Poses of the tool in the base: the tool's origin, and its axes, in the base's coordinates. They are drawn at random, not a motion.
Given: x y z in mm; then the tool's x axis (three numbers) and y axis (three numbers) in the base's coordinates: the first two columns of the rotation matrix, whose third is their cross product.
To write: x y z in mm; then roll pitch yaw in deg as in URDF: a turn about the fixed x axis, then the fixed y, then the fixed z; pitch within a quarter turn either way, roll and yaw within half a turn. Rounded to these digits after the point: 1 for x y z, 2 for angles.
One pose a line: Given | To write
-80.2 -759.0 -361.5 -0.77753 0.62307 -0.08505 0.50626 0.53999 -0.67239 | -80.2 -759.0 -361.5 -137.56 4.88 141.29
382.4 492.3 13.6 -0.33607 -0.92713 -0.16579 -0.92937 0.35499 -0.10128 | 382.4 492.3 13.6 -174.11 9.54 -109.92
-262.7 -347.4 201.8 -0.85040 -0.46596 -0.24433 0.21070 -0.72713 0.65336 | -262.7 -347.4 201.8 42.36 14.14 -151.28
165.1 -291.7 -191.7 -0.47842 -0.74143 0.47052 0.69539 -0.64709 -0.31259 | 165.1 -291.7 -191.7 -20.75 -28.07 -122.83
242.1 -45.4 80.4 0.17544 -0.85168 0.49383 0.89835 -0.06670 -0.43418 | 242.1 -45.4 80.4 -29.95 -29.59 -78.36
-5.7 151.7 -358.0 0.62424 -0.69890 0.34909 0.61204 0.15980 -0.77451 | -5.7 151.7 -358.0 -55.74 -20.43 -48.23
